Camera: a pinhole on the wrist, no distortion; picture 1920 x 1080 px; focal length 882.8 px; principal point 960.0 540.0 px. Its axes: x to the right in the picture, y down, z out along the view. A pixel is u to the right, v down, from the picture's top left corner.
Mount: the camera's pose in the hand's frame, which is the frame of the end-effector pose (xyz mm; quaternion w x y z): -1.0 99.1 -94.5 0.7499 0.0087 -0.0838 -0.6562
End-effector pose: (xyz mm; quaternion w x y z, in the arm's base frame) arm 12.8 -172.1 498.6 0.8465 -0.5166 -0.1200 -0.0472
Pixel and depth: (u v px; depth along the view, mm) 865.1 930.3 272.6
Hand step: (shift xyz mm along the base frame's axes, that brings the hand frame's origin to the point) 80.1 246.9 -47.2
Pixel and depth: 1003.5 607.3 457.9
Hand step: -56.2 379.3 43.6
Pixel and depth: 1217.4 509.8 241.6
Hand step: -45.0 156.0 12.7
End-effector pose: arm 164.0 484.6 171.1 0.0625 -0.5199 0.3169 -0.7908
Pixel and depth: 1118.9 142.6 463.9
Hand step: 408.4 -66.1 -132.0
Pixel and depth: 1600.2 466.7 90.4
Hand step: -3.0 -28.5 -33.4
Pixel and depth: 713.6 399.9 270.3
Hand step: 132.0 -183.8 -139.0
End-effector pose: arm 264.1 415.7 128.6 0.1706 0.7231 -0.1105 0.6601
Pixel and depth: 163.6 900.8 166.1
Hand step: -46.9 -272.0 47.3
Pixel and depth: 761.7 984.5 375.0
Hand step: 183.4 -329.8 126.1
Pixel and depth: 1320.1 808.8 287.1
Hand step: 192.2 -101.2 47.1
